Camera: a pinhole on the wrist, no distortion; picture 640 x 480 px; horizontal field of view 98.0 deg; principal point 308.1 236.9 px. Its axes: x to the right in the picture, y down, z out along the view. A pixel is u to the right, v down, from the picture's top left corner.
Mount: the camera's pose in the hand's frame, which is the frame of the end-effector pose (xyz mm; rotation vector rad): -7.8 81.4 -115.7 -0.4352 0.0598 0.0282
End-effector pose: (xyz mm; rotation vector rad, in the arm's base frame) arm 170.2 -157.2 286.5 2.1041 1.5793 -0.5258
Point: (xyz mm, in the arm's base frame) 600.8 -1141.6 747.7
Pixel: outside the picture
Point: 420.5 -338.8 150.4
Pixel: 300.1 261.0
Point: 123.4 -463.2 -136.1
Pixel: 279.2 45.8
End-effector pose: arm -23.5 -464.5 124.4 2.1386 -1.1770 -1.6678
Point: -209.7 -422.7 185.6
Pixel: 203.9 125.2
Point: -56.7 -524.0 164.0
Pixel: 334.8 97.3
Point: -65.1 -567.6 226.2
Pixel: 296.8 301.5
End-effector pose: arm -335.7 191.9 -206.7 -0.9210 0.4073 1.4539
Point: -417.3 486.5 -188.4
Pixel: 441.8 59.1
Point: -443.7 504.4 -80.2
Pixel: 363.0 62.5
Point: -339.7 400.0 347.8
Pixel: outside the picture
